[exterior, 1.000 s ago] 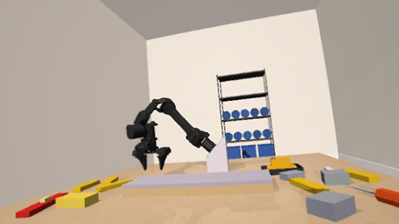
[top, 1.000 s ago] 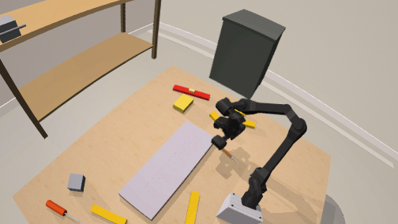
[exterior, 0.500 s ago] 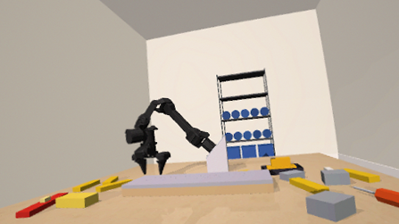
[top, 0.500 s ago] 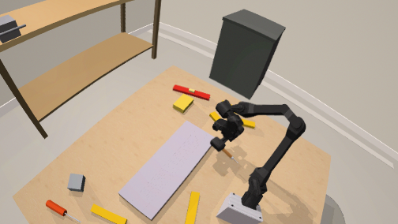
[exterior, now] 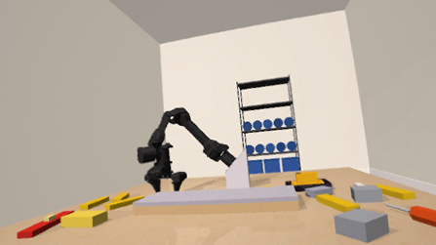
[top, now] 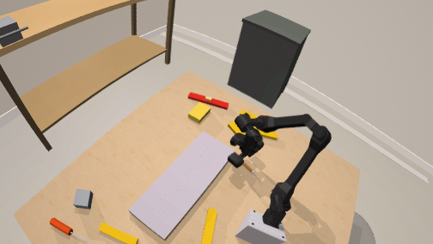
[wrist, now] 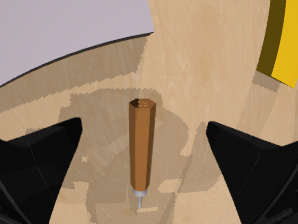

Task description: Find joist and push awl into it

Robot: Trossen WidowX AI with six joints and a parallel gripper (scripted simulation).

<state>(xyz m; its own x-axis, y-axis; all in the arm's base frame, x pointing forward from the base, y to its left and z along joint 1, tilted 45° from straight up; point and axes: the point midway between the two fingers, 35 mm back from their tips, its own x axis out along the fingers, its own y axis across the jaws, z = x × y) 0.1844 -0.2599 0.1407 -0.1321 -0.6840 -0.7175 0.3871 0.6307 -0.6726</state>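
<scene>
The awl lies 5 cm behind my gripper tip and 2 cm to the left of it. Also, from my gripper tip: yellow pad (31 cm ahead, 17 cm to the right, 1 cm above); red level (31 cm ahead, 29 cm to the right, 1 cm above); yellow stud finder (56 cm to the left, 4 cm above, 1 cm ahead).
</scene>
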